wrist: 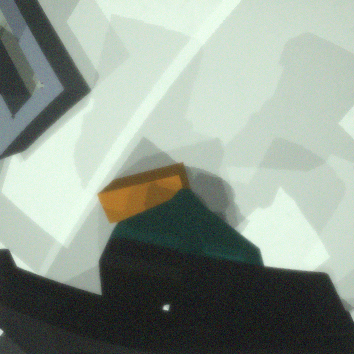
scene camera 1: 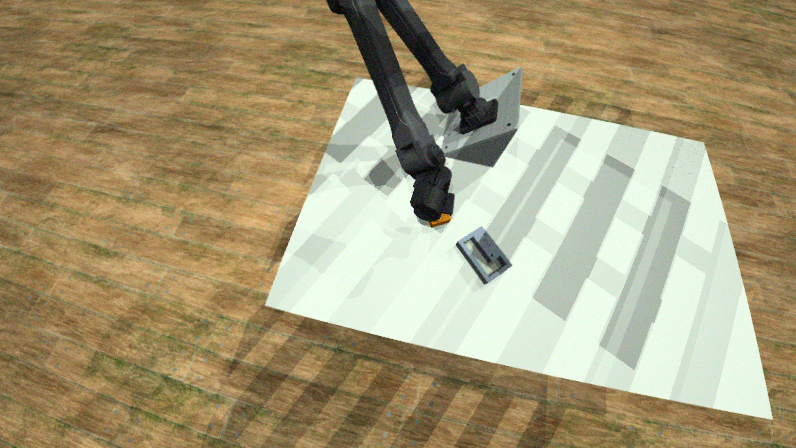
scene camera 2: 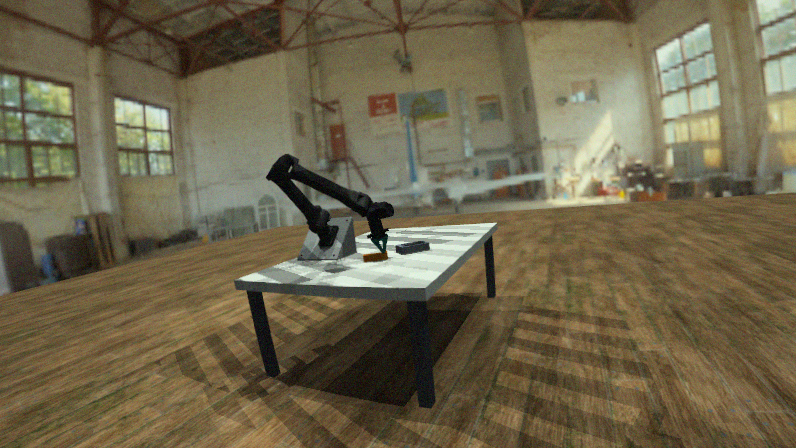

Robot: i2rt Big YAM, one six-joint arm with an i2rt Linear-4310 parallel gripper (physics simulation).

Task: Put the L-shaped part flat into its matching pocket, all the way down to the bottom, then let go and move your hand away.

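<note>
The orange L-shaped part rests on the table beside the fingertips; part of it is hidden by the fingers in the wrist view. My gripper is shut, its teal fingers together with no gap for the part between them. The tips are low, right at the part. In scene camera 1 the wrist hides the fingertips. The grey-blue block with the L-shaped pocket stands apart from the part, to its lower right in scene camera 1; the pocket holds no part.
The white table carries the arm's grey angled base bracket at the back in scene camera 1. The black arm reaches over the table from it. Striped shadows cross the table top.
</note>
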